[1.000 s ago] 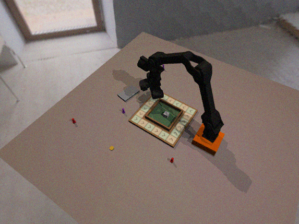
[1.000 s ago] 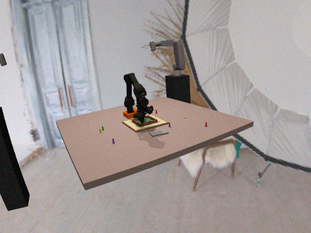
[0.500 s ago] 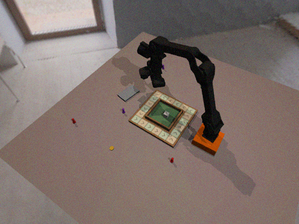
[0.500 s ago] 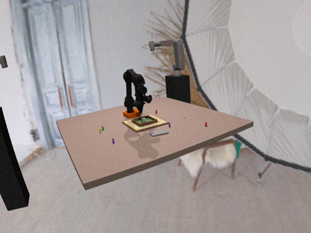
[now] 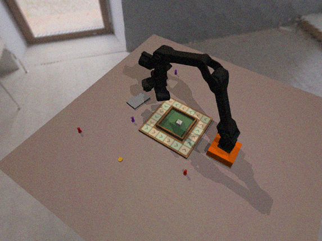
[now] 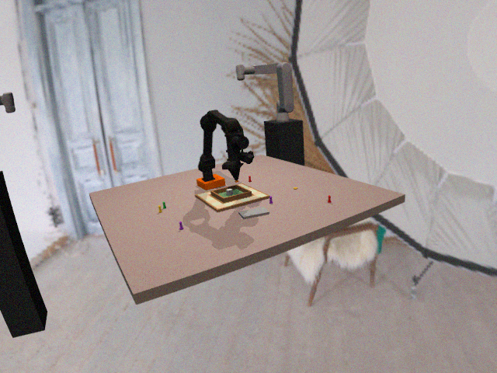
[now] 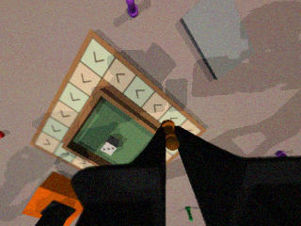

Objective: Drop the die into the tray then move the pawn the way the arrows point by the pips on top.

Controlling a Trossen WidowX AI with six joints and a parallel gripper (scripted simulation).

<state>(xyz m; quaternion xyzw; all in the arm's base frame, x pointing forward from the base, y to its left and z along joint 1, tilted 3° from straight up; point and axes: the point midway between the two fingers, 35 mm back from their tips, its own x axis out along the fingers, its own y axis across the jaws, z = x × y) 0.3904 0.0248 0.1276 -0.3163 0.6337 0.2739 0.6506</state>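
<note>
My gripper tip is 14 cm past the white die, 1 cm to the right of it and 10 cm above it. The rest, counted from my gripper tip: orange pawn (1 cm above); then grey card (15 cm ahead, 1 cm to the left, 12 cm below); then green dice tray (13 cm behind, 1 cm to the left, 12 cm below).
</note>
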